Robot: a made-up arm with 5 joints.
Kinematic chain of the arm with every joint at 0, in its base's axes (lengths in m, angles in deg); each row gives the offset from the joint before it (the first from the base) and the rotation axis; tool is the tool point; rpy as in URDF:
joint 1: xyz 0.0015 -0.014 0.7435 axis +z
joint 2: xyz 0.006 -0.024 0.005 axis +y
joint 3: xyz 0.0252 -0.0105 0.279 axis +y
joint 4: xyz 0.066 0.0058 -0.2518 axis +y
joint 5: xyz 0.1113 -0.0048 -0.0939 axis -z
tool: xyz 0.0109 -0.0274 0.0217 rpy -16 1.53 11.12
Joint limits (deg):
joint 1: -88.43..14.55
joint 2: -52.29..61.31
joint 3: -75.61..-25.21
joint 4: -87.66..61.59
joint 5: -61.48..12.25
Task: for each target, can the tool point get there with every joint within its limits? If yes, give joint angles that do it. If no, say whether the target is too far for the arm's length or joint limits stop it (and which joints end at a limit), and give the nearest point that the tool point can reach.
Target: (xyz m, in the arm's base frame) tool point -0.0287 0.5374 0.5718
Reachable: no: joint limits stop it (at a limit: joint 1, joint 3, joint 4, joint 5) | nearest point 0.1484 -0.0141 0.5156 | short by 0.582 m
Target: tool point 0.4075 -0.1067 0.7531
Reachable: yes | joints -7.16 37.11 -38.06 -44.13 -52.83
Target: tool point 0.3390 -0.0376 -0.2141
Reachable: no: too far | nearest point 0.2942 -0.0345 0.4429 | short by 0.659 m
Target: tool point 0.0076 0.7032 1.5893
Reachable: no: too far | nearest point -0.0402 0.1582 1.2326 | short by 0.653 m
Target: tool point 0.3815 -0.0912 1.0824
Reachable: yes | joints -3.68 -11.22 -69.11 39.59 -27.75
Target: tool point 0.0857 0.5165 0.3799
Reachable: no: joint limits stop it (at a limit: joint 1, joint 2, joint 5) | nearest point 0.2249 0.0058 0.4441 | short by 0.533 m
